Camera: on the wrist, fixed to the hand. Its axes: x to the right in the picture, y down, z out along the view.
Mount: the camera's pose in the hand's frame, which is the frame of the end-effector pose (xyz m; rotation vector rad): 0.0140 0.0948 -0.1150 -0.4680 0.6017 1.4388
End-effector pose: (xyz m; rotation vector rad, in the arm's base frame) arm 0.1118 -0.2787 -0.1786 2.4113 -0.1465 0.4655
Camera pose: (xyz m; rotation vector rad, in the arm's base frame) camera 0.0701 -0.2782 -0.0348 1.2607 -1.5211 1.5055
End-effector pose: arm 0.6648 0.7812 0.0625 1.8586 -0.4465 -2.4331
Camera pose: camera 0.7574 0.6647 0.0463 1.1779 -0.7038 -0.8809
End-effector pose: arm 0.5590 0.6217 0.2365 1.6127 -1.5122 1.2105
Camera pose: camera 0.4416 0.7036 0.2804 -0.3796 -2.2320 1.5529
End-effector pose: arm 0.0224 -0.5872 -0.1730 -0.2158 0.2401 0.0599
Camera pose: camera 0.0016 -0.5195 -0.3049 -0.4888 0.9489 1.5057
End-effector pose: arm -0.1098 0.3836 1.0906 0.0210 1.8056 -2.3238
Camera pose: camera -0.1206 0.4698 0.9687 1.4792 1.5242 -0.8716
